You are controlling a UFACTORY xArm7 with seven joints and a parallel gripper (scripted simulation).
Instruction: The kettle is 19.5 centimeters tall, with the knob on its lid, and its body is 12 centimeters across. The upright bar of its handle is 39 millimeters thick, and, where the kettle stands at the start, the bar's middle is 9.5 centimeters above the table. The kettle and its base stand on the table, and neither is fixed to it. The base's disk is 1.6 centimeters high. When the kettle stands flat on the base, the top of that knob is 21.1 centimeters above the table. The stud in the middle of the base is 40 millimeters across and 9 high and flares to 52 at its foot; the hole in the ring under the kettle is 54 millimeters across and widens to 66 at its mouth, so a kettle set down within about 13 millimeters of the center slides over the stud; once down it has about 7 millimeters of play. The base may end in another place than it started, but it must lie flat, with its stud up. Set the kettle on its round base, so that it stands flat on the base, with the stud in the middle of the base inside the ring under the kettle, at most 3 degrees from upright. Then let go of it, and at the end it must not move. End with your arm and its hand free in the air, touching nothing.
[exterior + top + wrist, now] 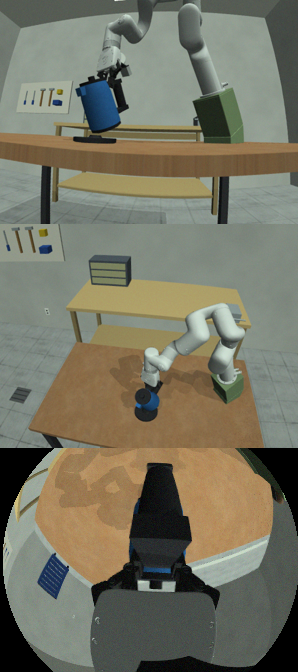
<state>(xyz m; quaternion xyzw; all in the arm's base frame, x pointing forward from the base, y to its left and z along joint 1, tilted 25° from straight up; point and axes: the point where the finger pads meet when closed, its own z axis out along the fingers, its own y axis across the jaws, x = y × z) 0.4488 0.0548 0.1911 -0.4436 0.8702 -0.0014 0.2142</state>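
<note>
My hand is 70 mm above the blue kettle. Round my hand: round black base (220 mm below, 30 mm to the left, 20 mm ahead).
</note>
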